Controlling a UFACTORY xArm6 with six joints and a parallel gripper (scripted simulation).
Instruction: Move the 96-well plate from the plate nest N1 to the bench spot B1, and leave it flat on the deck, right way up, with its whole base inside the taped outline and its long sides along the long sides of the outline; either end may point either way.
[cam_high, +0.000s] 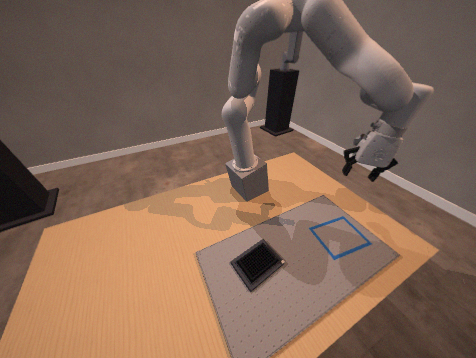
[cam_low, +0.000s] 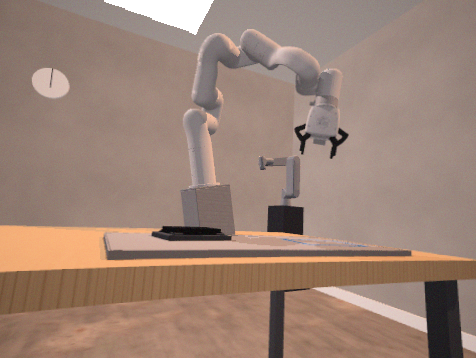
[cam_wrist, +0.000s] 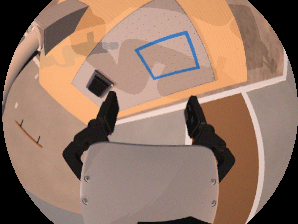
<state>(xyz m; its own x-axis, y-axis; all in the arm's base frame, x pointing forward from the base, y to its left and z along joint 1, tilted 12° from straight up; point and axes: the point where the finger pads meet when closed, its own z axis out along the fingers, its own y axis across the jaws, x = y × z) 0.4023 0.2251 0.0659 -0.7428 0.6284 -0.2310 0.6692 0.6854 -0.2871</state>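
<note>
Right now my hand is 40 cm to the left of the black 96-well plate, 26 cm above it and 4 cm past it. The rest, counted from my hand: dark plate nest N1: 40 cm to the right, 27 cm below, 4 cm behind.
</note>
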